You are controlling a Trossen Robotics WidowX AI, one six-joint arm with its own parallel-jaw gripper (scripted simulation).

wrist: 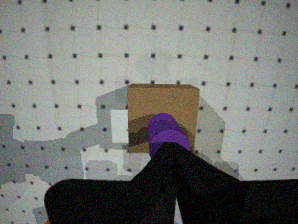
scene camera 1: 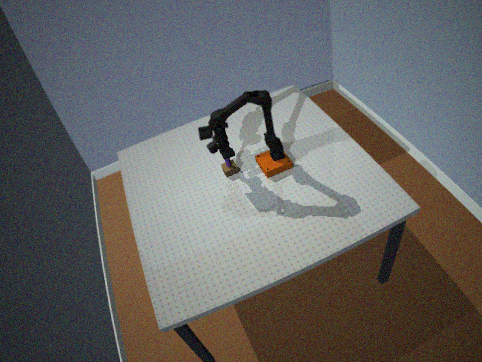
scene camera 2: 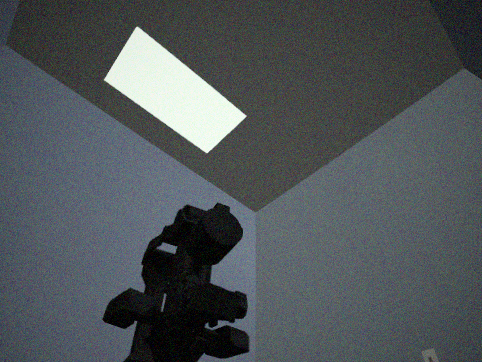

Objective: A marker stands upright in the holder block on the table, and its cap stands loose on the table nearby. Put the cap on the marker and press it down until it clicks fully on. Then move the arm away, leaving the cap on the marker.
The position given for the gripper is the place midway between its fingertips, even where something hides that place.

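Shut and holding nothing, the gripper [wrist: 169,148] shares the wrist view with a purple cap [wrist: 162,127]. In scene camera 2 the cap is out of frame.
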